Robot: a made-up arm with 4 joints.
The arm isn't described. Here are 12 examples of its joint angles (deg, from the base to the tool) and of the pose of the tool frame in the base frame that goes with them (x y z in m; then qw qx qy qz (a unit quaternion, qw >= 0)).
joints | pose
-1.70 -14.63 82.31 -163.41 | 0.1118 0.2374 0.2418 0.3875 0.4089 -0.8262 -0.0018
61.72 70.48 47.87 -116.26 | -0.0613 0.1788 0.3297 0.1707 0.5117 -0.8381 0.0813
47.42 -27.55 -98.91 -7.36 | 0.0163 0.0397 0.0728 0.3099 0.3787 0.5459 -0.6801
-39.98 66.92 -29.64 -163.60 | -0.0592 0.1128 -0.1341 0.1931 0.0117 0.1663 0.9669
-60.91 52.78 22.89 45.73 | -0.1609 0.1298 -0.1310 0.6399 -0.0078 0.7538 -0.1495
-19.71 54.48 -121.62 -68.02 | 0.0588 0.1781 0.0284 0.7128 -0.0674 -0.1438 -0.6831
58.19 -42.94 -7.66 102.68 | 0.1272 0.0863 0.1357 0.5182 0.8159 -0.1690 -0.1928
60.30 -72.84 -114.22 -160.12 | -0.1053 -0.0069 0.0054 0.9364 0.1448 0.0699 0.3119
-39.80 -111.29 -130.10 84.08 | -0.1881 0.0478 0.0410 0.6385 -0.0730 0.1112 -0.7580
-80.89 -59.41 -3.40 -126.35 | 0.1061 0.1532 0.0304 0.1044 -0.5838 -0.4996 0.6314
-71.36 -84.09 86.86 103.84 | -0.0236 0.2823 0.1361 0.4055 0.5092 -0.4733 0.5936
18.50 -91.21 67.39 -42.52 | -0.0055 -0.0490 0.2423 0.0720 -0.8597 -0.1991 -0.4649
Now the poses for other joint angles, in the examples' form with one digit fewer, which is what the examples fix.
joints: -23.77 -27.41 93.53 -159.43
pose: 0.090 0.255 0.217 0.328 0.328 -0.884 0.054
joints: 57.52 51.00 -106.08 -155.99
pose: 0.132 0.082 0.136 0.275 -0.322 -0.341 0.839
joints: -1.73 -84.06 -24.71 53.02
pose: 0.070 0.075 0.080 0.576 0.715 -0.088 -0.386
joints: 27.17 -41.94 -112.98 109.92
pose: -0.060 -0.031 0.063 0.928 -0.026 0.351 -0.124
